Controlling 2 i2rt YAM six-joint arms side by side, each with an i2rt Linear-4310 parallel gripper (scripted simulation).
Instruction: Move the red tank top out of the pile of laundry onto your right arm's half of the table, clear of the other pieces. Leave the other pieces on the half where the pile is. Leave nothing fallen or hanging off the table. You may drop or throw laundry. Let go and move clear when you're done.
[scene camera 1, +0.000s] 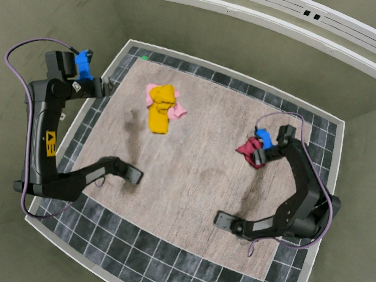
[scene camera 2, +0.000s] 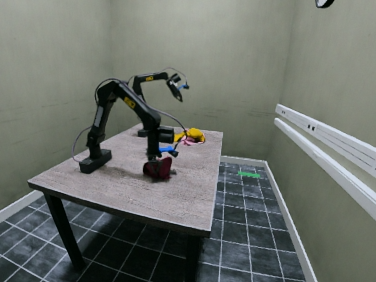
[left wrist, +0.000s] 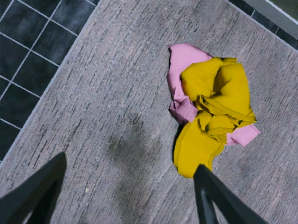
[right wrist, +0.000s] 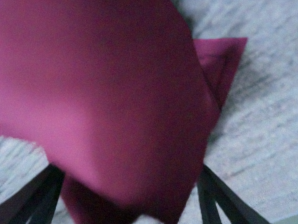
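Note:
Scene camera 1 shows the left gripper (scene camera 1: 104, 87) along with a yellow piece (scene camera 1: 163, 97). In the left wrist view the same left gripper (left wrist: 134, 164) appears again, as does the yellow piece (left wrist: 219, 88), and a pink piece (left wrist: 183, 110) is visible there too. The right gripper (right wrist: 135, 166) can be seen in the right wrist view.

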